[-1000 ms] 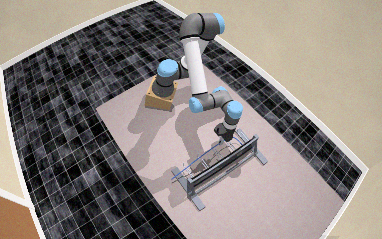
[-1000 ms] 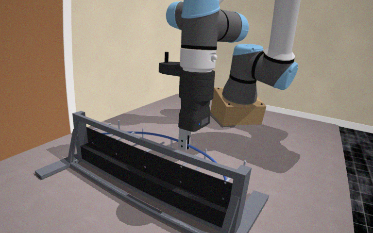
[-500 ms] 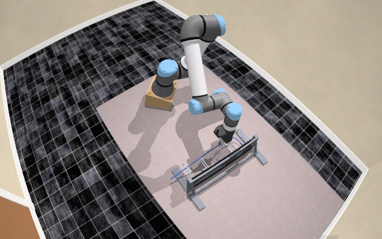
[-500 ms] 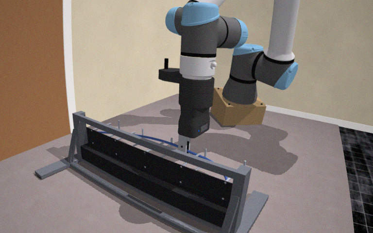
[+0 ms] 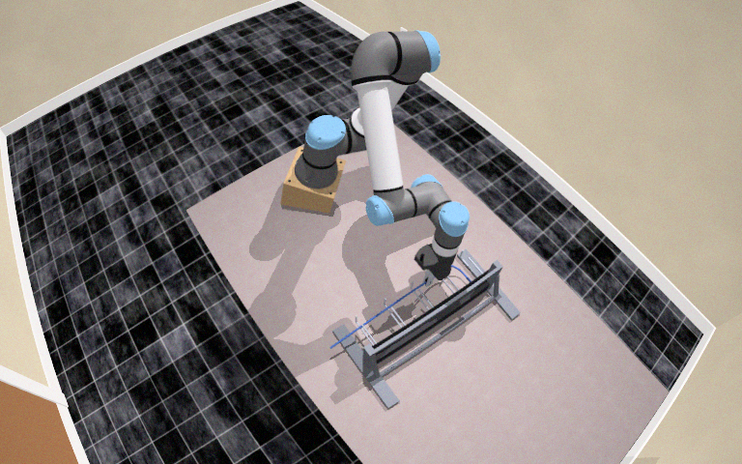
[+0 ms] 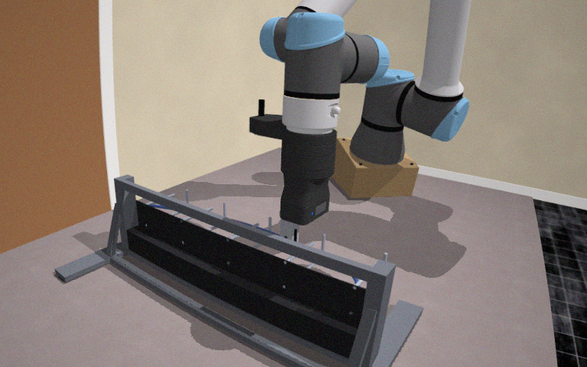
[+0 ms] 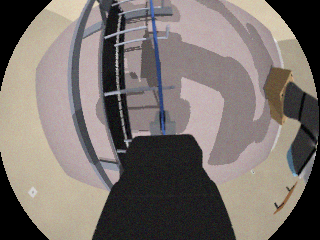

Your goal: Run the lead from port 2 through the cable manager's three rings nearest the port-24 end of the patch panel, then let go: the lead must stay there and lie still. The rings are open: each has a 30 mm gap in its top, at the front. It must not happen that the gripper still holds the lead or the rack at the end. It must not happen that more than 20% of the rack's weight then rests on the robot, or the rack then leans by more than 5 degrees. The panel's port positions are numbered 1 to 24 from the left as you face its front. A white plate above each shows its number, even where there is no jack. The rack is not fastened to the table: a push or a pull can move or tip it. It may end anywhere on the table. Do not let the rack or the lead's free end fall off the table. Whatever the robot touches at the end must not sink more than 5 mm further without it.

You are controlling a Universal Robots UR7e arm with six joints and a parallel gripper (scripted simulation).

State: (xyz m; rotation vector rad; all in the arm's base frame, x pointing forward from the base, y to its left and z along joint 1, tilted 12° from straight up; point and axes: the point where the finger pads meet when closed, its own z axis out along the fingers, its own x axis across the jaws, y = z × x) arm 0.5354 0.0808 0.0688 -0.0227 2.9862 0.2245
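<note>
My hand is 10 cm short of the rack, 5 cm to the left of it and 1 cm above it.
</note>
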